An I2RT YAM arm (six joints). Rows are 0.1 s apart.
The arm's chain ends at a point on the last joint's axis. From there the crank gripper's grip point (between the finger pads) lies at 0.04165 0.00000 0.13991 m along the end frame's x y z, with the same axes.
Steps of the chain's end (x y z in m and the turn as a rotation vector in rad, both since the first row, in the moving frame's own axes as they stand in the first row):
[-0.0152, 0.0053, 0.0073, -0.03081, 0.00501, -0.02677]
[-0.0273, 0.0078, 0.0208, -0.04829, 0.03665, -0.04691]
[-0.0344, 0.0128, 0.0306, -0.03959, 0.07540, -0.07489]
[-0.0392, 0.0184, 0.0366, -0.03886, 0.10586, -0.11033]
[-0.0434, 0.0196, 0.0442, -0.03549, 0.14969, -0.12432]
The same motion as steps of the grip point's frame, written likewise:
[-0.0145, 0.0085, 0.0070, -0.03081, 0.00501, -0.02677]
[-0.0221, 0.0124, 0.0191, -0.04829, 0.03665, -0.04691]
[-0.0239, 0.0148, 0.0270, -0.03959, 0.07540, -0.07489]
[-0.0246, 0.0183, 0.0314, -0.03886, 0.10586, -0.11033]
[-0.0231, 0.0180, 0.0364, -0.03549, 0.14969, -0.12432]

